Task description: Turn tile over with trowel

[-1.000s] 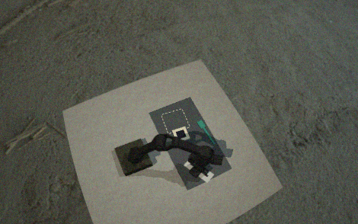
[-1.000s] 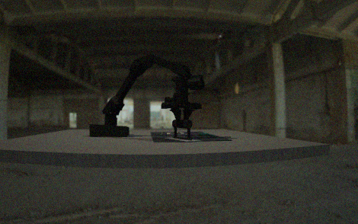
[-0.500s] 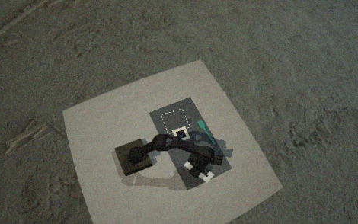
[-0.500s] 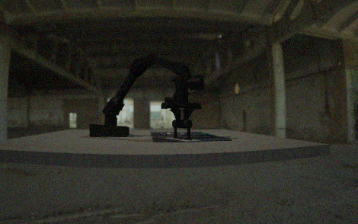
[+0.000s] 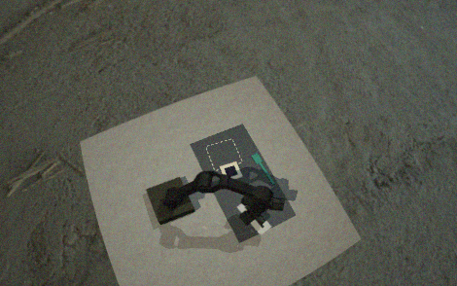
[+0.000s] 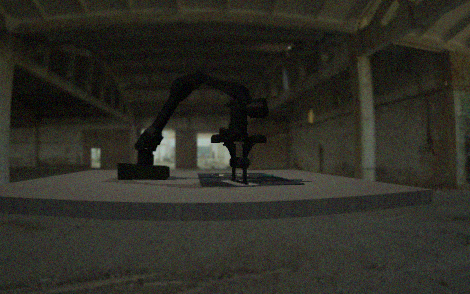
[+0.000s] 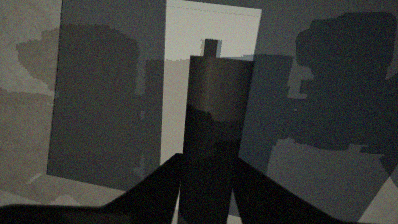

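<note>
Right now my gripper tip is 22 cm to the right of the dark grey mat, 8 cm above it and 7 cm short of it. Round my gripper tip: small green trowel: 22 cm ahead, 21 cm to the left, 6 cm below; tile: 28 cm to the left, 6 cm below, 5 cm ahead.
</note>
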